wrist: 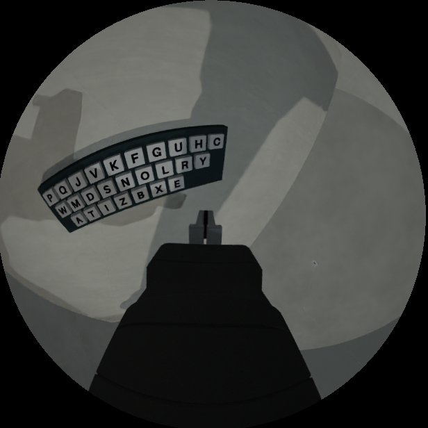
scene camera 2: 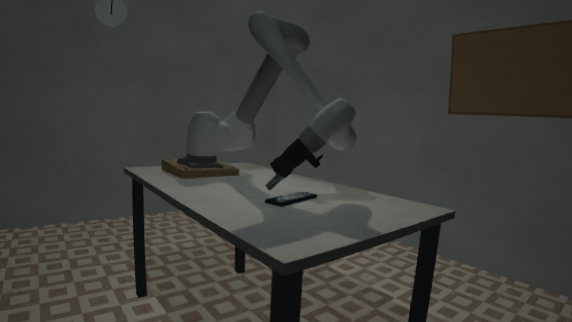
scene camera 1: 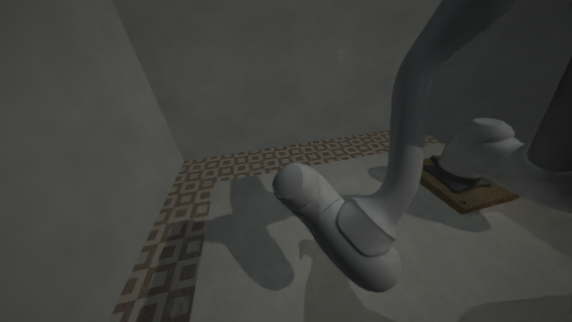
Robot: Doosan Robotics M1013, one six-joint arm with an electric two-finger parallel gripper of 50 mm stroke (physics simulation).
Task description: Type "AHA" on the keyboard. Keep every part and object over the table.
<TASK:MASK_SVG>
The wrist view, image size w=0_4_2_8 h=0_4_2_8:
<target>my gripper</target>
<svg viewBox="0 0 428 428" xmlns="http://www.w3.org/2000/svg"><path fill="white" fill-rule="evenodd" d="M88 389L90 393L126 413L151 422L180 428L251 427L286 417L321 400L313 378L310 377L311 374L283 316L277 308L270 304L261 290L261 266L246 245L221 245L222 226L221 224L215 224L212 210L199 210L195 224L189 224L188 243L165 242L163 245L160 245L147 265L146 288L137 301L126 308L96 370L97 374L94 374Z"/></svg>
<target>dark keyboard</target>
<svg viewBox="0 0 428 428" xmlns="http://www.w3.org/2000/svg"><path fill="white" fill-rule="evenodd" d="M228 126L223 124L186 126L147 133L117 142L67 165L40 183L37 190L52 213L70 233L108 215L146 201L222 180Z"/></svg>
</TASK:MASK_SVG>
